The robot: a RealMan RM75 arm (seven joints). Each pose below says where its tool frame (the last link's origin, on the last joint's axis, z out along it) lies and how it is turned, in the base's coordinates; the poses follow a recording.
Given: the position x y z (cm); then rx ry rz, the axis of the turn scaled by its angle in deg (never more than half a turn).
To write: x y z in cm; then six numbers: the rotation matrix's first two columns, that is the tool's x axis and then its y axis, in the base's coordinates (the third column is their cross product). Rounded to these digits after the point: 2 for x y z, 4 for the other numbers.
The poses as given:
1: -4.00 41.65 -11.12 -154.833 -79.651 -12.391
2: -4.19 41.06 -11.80 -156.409 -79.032 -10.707
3: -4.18 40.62 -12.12 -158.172 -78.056 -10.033
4: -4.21 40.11 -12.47 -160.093 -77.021 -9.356
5: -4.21 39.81 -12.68 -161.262 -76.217 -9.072
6: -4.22 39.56 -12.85 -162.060 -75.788 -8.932
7: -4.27 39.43 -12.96 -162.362 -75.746 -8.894
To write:
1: -4.00 41.65 -11.12 0.5745 0.8009 0.1689 0.8144 -0.5800 -0.0195
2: -4.19 41.06 -11.80 0.5879 0.7961 0.1433 0.8056 -0.5924 -0.0140
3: -4.18 40.62 -12.12 0.6035 0.7872 0.1273 0.7938 -0.6082 -0.0019
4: -4.21 40.11 -12.47 0.6197 0.7770 0.1105 0.7809 -0.6246 0.0126
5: -4.21 39.81 -12.68 0.6307 0.7693 0.1022 0.7718 -0.6355 0.0212
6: -4.22 39.56 -12.85 0.6370 0.7648 0.0967 0.7663 -0.6419 0.0284
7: -4.27 39.43 -12.96 0.6385 0.7638 0.0943 0.7649 -0.6433 0.0321
